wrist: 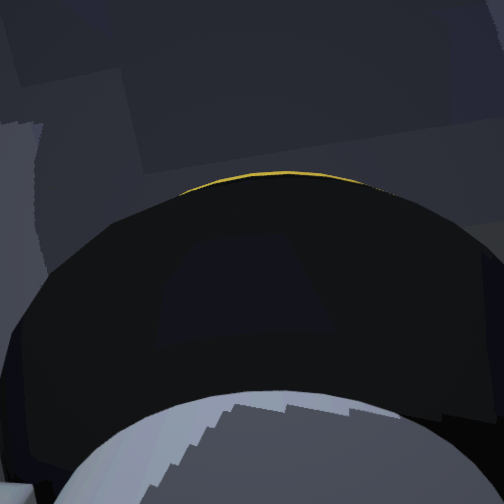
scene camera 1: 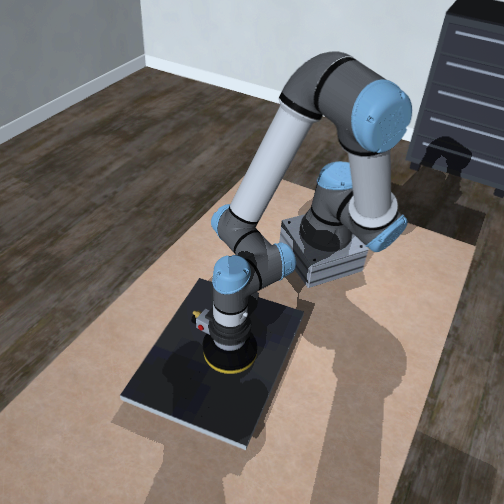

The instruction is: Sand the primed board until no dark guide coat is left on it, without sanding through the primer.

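Observation:
The board [scene camera 1: 200,385] lies flat on the tan table top and is dark all over; I see no lighter sanded patch on it. The sander [scene camera 1: 230,356], a black round pad with a yellow rim under a grey body, sits upright over the board's middle, toward its far-right half, at or just above the surface. In the wrist view the black pad [wrist: 260,300] fills the lower half, its yellow rim [wrist: 275,174] shows at the top edge, and the dark board surface [wrist: 300,100] lies beyond it. Contact cannot be confirmed.
The arm's base block [scene camera 1: 327,252] stands just beyond the board's far right corner. A dark drawer cabinet [scene camera 1: 462,95] stands at the back right. The arm's shadow falls across the table top to the right of the board.

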